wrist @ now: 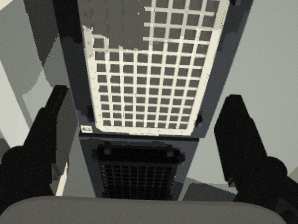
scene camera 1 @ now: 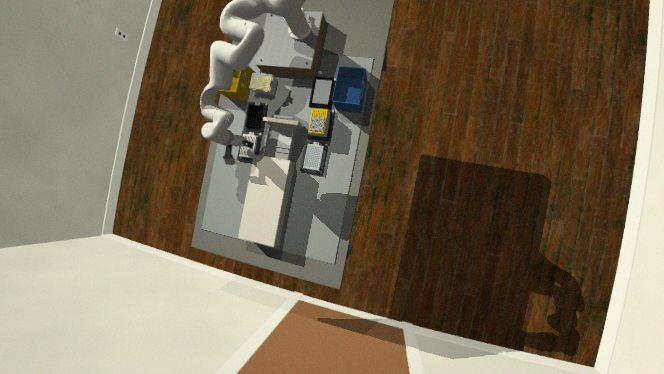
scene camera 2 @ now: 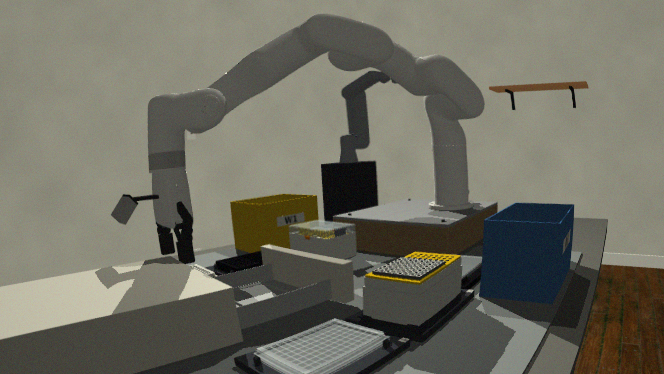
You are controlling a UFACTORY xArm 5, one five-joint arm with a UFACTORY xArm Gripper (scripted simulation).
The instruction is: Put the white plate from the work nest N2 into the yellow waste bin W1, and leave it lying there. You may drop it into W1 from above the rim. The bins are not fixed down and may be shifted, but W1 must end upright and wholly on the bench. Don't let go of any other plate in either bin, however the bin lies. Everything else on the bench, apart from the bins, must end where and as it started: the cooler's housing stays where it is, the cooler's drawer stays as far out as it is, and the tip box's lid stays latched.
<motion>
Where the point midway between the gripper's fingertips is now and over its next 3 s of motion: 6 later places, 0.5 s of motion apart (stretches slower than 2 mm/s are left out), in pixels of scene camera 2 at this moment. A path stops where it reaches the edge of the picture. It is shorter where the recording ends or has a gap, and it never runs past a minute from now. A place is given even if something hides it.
My gripper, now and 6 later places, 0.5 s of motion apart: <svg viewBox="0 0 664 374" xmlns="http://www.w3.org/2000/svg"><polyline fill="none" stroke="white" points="177,258 178,265 179,268 180,273 180,275 180,275 179,272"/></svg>
</motion>
